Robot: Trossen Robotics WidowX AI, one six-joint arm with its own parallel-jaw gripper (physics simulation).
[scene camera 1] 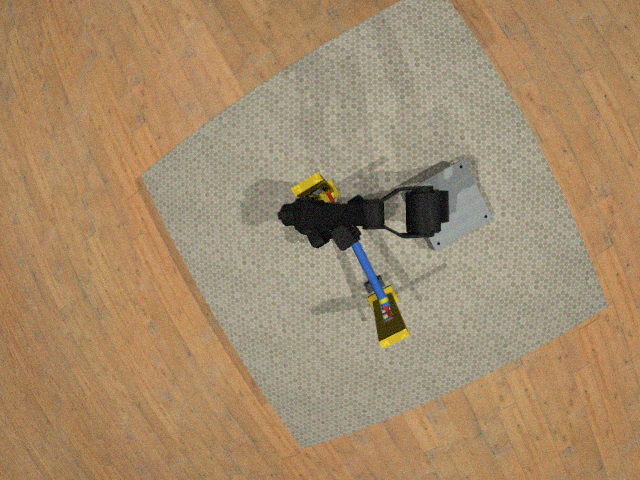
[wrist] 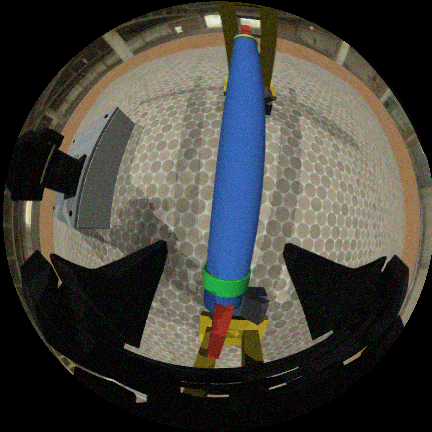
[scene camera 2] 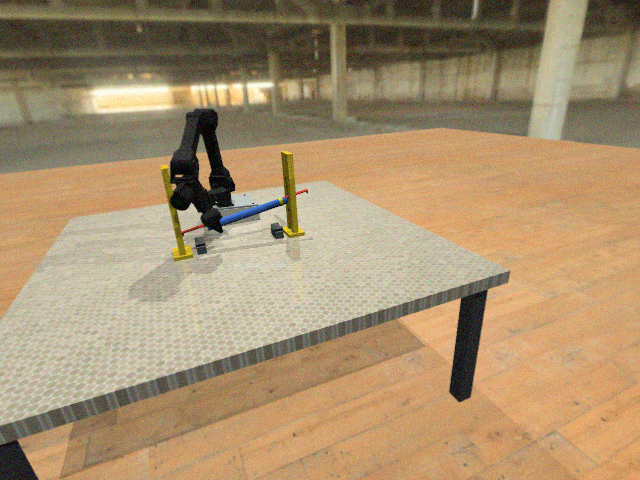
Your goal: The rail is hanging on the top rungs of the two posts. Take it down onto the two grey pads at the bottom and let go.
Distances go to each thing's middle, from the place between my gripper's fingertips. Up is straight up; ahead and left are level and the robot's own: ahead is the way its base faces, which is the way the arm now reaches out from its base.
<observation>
I see my gripper 100 mm to the right of the blue rail (wrist: 238,180), 40 mm below it and 10 mm short of it.
</observation>
